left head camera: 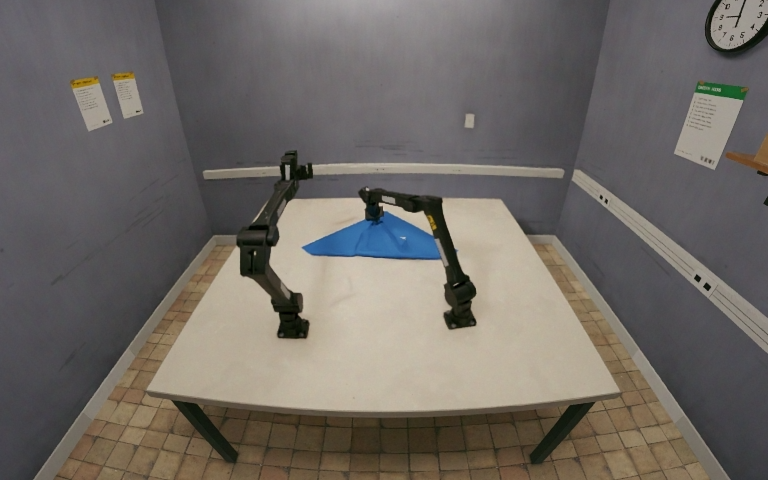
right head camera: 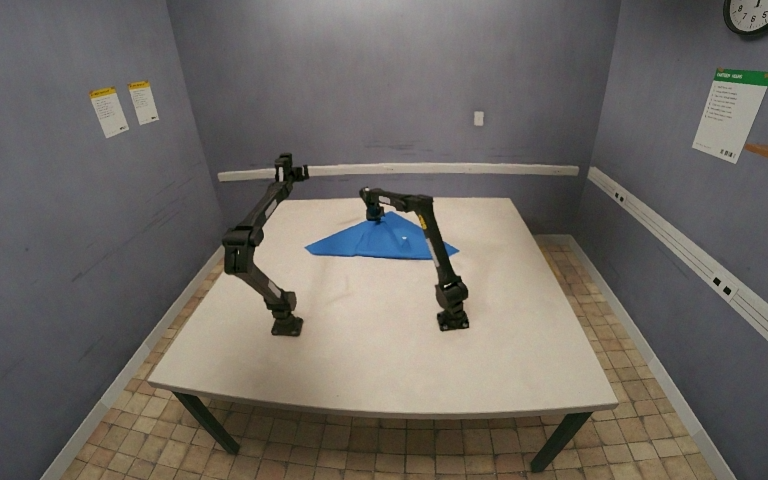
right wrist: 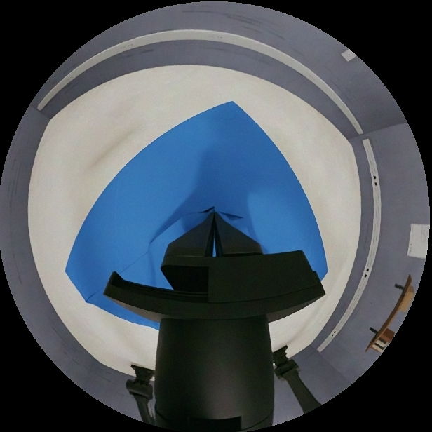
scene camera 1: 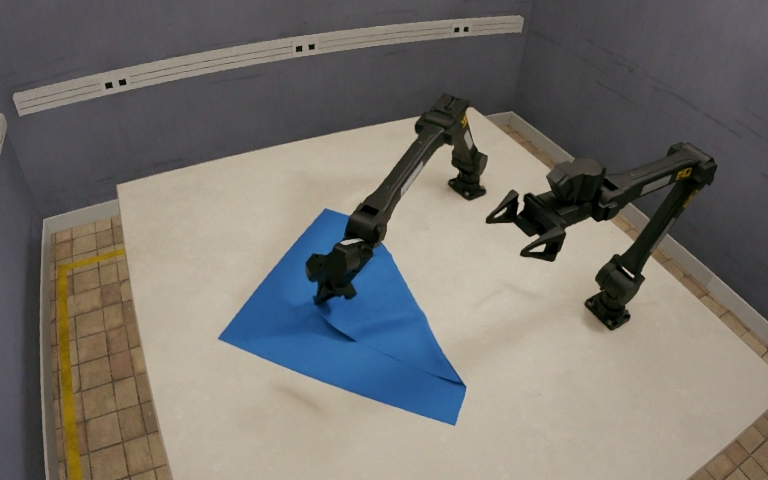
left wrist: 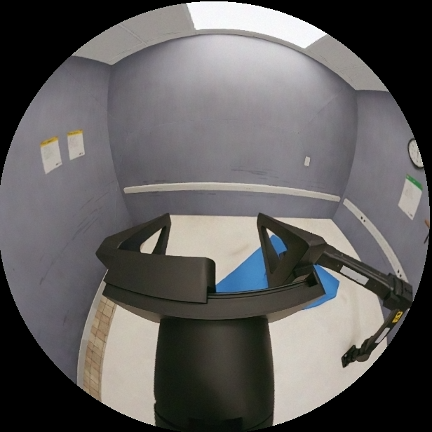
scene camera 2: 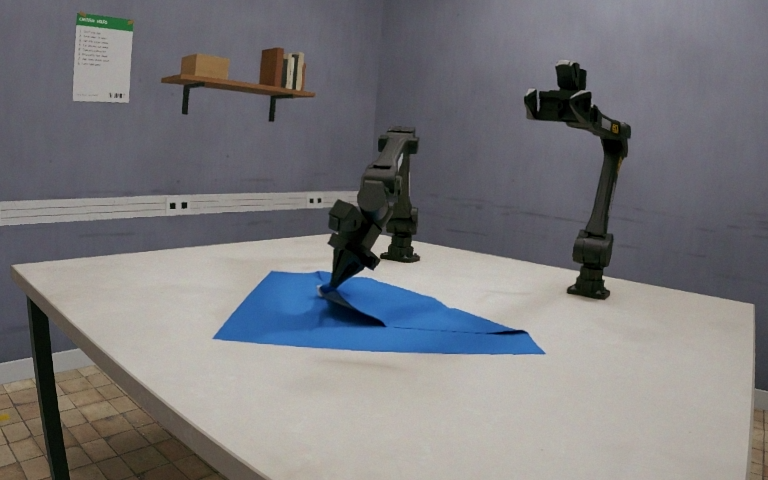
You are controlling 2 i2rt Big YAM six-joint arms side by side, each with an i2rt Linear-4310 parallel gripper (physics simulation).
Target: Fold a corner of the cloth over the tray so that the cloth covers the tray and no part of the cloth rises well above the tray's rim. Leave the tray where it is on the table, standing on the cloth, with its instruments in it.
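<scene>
The blue cloth (left head camera: 334, 245) (right head camera: 338, 246) (scene camera 1: 277, 333) (scene camera 2: 260, 319) (left wrist: 247, 272) (right wrist: 220, 145) lies on the table with one corner folded over the tray. The tray (left head camera: 402, 238) (right head camera: 403, 238) (scene camera 2: 320, 290) is nearly hidden; small white bits of it show, and its instruments are hidden. My right gripper (left head camera: 375, 220) (scene camera 1: 318, 301) (scene camera 2: 328, 287) (right wrist: 213, 217) is shut on the folded corner, low over the tray. The cloth lifts slightly beside its tips. My left gripper (left head camera: 309, 169) (scene camera 1: 505, 238) (left wrist: 213, 217) is open and empty, high above the table, away from the cloth.
The right arm (left head camera: 441, 237) reaches over the cloth; the left arm (left head camera: 266, 243) is raised at the picture's left in the head views. The table (left head camera: 362, 350) bears both bases. A wall shelf (scene camera 2: 237, 86) with a box and books hangs beyond the table.
</scene>
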